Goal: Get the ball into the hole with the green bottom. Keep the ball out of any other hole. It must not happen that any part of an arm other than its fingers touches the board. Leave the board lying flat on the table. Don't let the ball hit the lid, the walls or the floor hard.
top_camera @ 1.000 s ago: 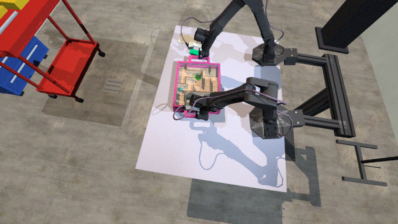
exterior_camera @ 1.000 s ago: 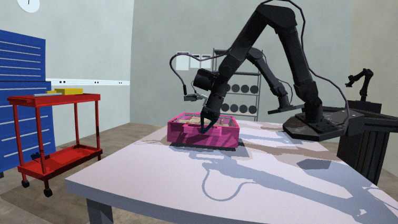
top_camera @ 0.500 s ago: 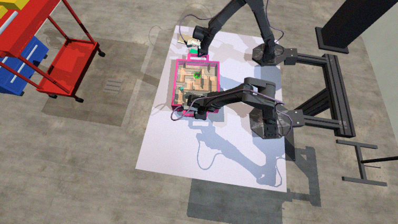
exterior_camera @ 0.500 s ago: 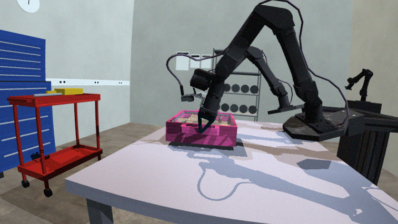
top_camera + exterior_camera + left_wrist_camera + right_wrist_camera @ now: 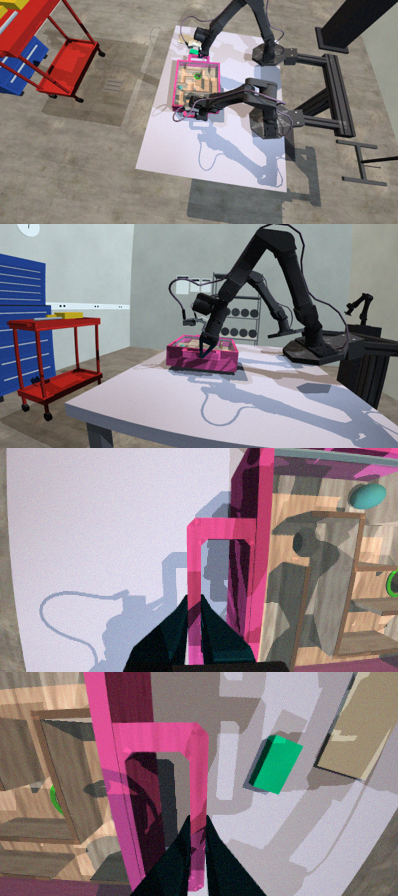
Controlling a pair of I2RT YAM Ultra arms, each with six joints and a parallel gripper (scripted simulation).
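The green block is 5 cm ahead of my right hand, 10 cm to the right of it and 8 cm below it. Round my right hand: beige card (13 cm ahead, 23 cm to the right, 9 cm below); pink-framed maze board (2 cm behind, 23 cm to the left, 3 cm below).
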